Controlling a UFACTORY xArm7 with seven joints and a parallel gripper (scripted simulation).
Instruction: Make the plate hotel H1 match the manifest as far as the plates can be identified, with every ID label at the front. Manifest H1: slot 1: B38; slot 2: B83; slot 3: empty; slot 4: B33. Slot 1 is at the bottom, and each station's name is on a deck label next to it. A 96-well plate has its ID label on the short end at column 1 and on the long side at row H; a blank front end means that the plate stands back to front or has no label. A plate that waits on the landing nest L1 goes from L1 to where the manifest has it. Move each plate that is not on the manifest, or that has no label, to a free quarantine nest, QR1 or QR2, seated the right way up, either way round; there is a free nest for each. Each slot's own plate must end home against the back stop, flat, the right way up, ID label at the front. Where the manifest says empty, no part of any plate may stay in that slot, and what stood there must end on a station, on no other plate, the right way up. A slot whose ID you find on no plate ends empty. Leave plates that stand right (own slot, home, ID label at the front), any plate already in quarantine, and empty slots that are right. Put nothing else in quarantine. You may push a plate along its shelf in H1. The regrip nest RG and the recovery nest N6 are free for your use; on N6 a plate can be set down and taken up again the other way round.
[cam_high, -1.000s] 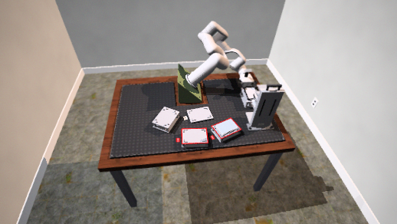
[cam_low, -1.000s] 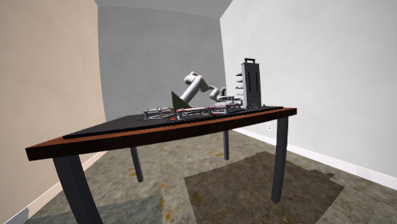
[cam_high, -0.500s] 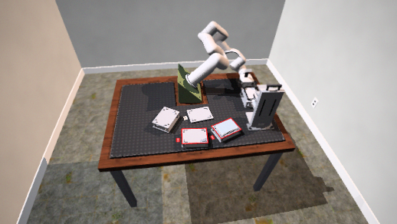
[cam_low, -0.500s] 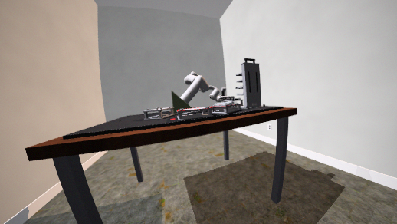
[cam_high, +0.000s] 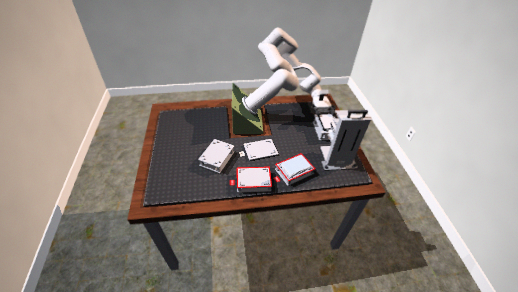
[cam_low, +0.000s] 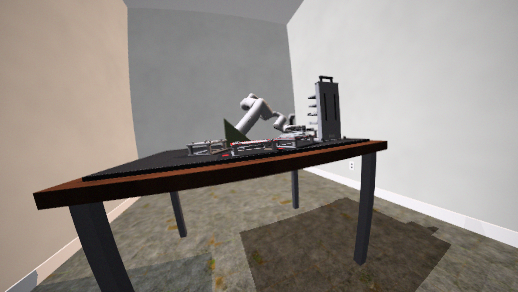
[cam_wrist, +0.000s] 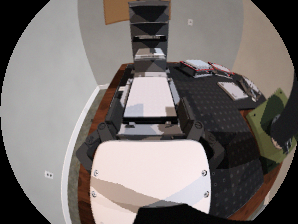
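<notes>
Now: hand 5 cm short of the plate and 2 cm above it. Round my hand: H1 deck label: 18 cm ahead, 10 cm to the left, 8 cm below; then QR1 deck label: 41 cm ahead, 34 cm to the right, 8 cm below.
</notes>
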